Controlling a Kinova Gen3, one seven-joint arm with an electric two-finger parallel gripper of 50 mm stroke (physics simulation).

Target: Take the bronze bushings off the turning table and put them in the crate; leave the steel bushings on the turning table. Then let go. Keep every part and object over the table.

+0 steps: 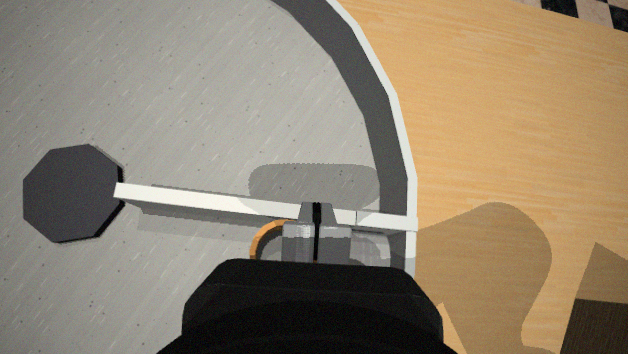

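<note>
My gripper points down over the turning table, near its rim at the right. The fingers are shut on the bronze bushing, an orange ring. Its left arc shows to the left of the fingers; the rest is hidden behind the fingers and the black gripper body. A pale grey rounded part lies right of the fingers, beside the rim; it looks like a steel bushing, partly hidden. No part is labelled as the crate, and I cannot tell it for certain.
A white bar runs from near the dark octagonal hub to the white-topped rim, close by the fingertips. The wooden table lies to the right. A dark brown flat-sided thing is cut off at the lower right. Shadows fall across the wood.
</note>
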